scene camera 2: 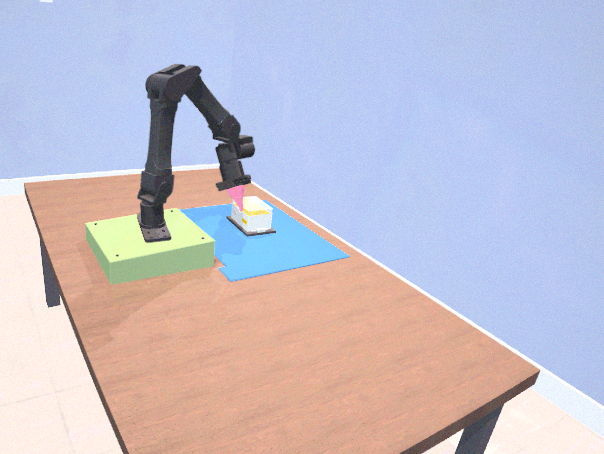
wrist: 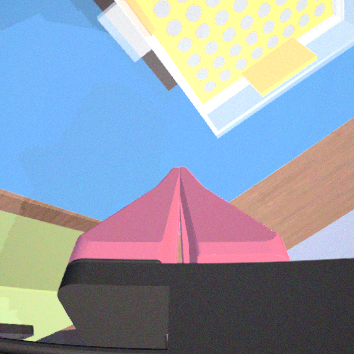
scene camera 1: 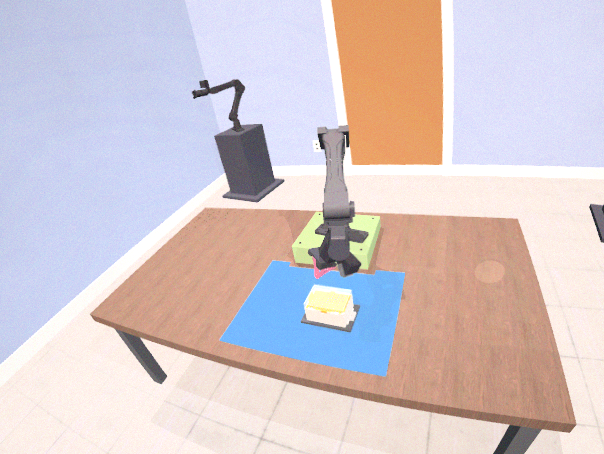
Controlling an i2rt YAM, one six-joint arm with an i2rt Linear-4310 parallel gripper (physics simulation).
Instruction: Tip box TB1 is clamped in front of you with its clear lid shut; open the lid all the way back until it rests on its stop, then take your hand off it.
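Places are measured from the arm's base along level axes (x down, y left, z ahead), in millimetres.
Where they show: gripper, between the fingertips: (scene camera 2: 241, 210) (wrist: 179, 177) (scene camera 1: 316, 277); arm's base, origin of its link: (scene camera 2: 153, 227).
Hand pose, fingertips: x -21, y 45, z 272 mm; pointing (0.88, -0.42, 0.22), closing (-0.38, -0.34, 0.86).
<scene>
Each offset is from my fingertips to the top centre of the thing. "pt": to the spot under its first point. Level surfaces: height alone.
Tip box TB1 {dx +5, dy +71, dz +59 mm} (scene camera 1: 328, 314) (scene camera 2: 260, 222) (wrist: 204, 95) is white with a yellow, hole-patterned deck, held on a dark base plate (scene camera 1: 327, 326) (wrist: 159, 71). Its clear lid lies over the deck and looks shut. A pale tab {dx +18, dy +64, dz +13 mm} (wrist: 125, 32) juts from one side in the wrist view, and an orange-yellow patch {pt dx +5, dy +27, dz +60 mm} (wrist: 280, 66) shows on another side. My gripper (scene camera 1: 317, 276) (scene camera 2: 242, 209) (wrist: 179, 177) is shut and empty, its pink fingertips together. It points down on the arm-base side of the box. In the wrist view the tips are apart from the box's near corner.
A blue mat {dx +82 mm} (scene camera 1: 280, 330) (scene camera 2: 300, 250) (wrist: 100, 150) lies under the box on the wooden table {dx +85 mm} (scene camera 1: 450, 340) (scene camera 2: 325, 350). My arm stands on a green block (scene camera 1: 305, 256) (scene camera 2: 160, 265) (wrist: 40, 250) behind the mat. Another arm stands on a dark pedestal (scene camera 1: 245, 162) beyond the table.
</scene>
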